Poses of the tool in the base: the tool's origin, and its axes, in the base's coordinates. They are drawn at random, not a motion.
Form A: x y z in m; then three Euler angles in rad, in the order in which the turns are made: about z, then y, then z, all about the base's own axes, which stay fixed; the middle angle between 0 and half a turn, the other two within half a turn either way.
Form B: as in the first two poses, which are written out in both.
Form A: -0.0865 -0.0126 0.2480 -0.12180 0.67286 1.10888
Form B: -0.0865 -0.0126 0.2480 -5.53 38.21 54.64
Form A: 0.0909 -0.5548 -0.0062 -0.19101 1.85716 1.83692
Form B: 0.0909 -0.5548 -0.0062 -147.19 70.36 -40.36
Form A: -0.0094 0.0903 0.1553 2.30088 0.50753 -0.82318
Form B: -0.0094 0.0903 0.1553 22.51 -18.91 80.87
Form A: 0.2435 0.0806 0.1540 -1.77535 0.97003 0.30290
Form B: 0.2435 0.0806 0.1540 -55.01 -9.65 -79.33
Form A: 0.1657 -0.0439 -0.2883 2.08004 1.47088 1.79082
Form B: 0.1657 -0.0439 -0.2883 83.45 -29.02 -164.21
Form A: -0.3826 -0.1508 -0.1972 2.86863 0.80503 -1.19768
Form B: -0.3826 -0.1508 -0.1972 15.66 -43.96 89.38
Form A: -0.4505 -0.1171 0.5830 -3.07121 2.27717 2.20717
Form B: -0.4505 -0.1171 0.5830 -175.29 -49.36 120.26
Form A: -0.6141 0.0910 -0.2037 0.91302 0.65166 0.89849
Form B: -0.6141 0.0910 -0.2037 31.12 21.76 109.92
